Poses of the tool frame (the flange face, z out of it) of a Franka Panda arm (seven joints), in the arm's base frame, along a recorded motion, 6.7 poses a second.
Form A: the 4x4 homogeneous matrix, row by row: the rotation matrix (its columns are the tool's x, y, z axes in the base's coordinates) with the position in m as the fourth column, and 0 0 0 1 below. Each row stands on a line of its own.
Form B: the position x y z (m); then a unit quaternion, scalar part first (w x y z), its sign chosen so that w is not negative. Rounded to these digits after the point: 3 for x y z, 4 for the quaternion.
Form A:
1:
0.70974, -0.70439, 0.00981, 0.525
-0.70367, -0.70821, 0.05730, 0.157
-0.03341, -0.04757, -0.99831, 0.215
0, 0, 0, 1
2:
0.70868, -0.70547, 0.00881, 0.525
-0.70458, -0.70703, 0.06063, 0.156
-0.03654, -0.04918, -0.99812, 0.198
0, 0, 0, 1
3:
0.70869, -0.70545, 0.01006, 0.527
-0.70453, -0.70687, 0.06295, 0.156
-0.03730, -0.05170, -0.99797, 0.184
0, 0, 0, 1
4:
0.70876, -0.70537, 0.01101, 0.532
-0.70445, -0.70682, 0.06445, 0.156
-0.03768, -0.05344, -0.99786, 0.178
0, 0, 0, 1
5:
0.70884, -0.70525, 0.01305, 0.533
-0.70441, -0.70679, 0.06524, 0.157
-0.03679, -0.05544, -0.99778, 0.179
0, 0, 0, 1
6:
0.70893, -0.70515, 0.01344, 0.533
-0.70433, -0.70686, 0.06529, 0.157
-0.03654, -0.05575, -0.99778, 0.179
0, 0, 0, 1
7:
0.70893, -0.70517, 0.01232, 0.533
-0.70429, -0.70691, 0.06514, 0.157
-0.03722, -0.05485, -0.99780, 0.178
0, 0, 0, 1
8:
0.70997, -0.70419, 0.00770, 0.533
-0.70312, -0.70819, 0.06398, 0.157
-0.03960, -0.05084, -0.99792, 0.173
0, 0, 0, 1
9:
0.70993, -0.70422, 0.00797, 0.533
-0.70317, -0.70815, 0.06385, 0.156
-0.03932, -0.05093, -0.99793, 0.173
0, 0, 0, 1
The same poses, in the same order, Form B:
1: 0.525, 0.157, 0.215, 0.0284, -0.9242, 0.3809, 0.0064
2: 0.525, 0.156, 0.198, 0.0297, -0.9238, 0.3816, 0.0075
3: 0.527, 0.156, 0.184, 0.0310, -0.9238, 0.3816, 0.0074
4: 0.532, 0.156, 0.178, 0.0319, -0.9238, 0.3815, 0.0072
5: 0.533, 0.157, 0.179, 0.0327, -0.9238, 0.3815, 0.0064
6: 0.533, 0.157, 0.179, 0.0328, -0.9238, 0.3814, 0.0063
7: 0.533, 0.157, 0.178, 0.0325, -0.9238, 0.3814, 0.0067
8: 0.533, 0.157, 0.173, 0.0311, -0.9241, 0.3807, 0.0086
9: 0.533, 0.156, 0.173, 0.0311, -0.9241, 0.3807, 0.0085
